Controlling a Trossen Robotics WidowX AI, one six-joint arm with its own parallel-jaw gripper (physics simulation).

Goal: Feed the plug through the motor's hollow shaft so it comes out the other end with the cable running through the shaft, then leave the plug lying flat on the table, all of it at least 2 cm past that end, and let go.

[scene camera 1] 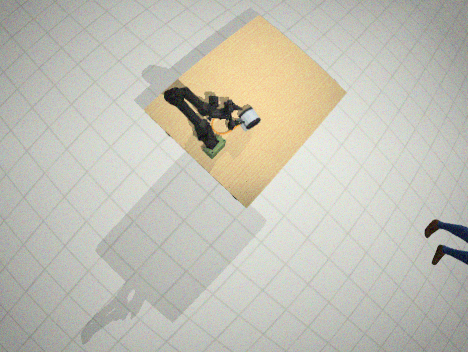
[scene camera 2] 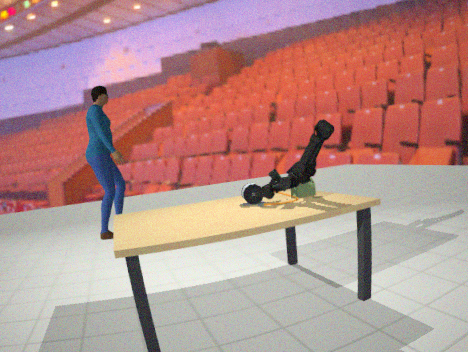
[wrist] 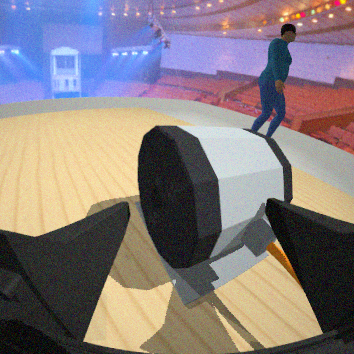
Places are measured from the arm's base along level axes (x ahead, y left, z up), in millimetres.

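Where they show: gripper, fingertip midpoint: (scene camera 1: pixel 243 115) (scene camera 2: pixel 258 191) (wrist: pixel 197 207); arm's base, origin of the base link: (scene camera 1: pixel 212 144).
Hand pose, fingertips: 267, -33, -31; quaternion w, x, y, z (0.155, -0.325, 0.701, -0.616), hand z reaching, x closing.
Each offset is from my fingertips to the top centre of the thing, as dx, dy, dz. "spot": to the spot under its first point. Level surfaces: height alone.
The motor @(+12, -38, +40) (scene camera 1: pixel 249 119) (scene camera 2: pixel 251 194) (wrist: pixel 242 162) is a pale grey drum with black ends, lying on its side on a grey base plate @(+15, -39, -60) (wrist: pixel 235 272). In the wrist view its near black end is dark, and I cannot make out the shaft opening. An orange cable (scene camera 1: pixel 220 132) (scene camera 2: pixel 280 203) (wrist: pixel 281 256) loops between the motor and the arm's base; part of it shows beside a small grey block @(spot: -39, -11, -4) (wrist: pixel 258 237) on the motor's side. The plug does not show clearly in any view. My gripper (scene camera 1: pixel 239 115) (wrist: pixel 197 207) is open and empty, close to the motor, which shows between and beyond the fingertips.
The arm's green base block (scene camera 1: pixel 215 148) (scene camera 2: pixel 303 189) stands near the edge of the wooden table @(dz -62) (scene camera 1: pixel 295 85) (scene camera 2: pixel 165 230) (wrist: pixel 60 155). The arm bends over the table beside the cable loop. A person (scene camera 2: pixel 99 135) (wrist: pixel 276 70) stands on the floor beyond the table.
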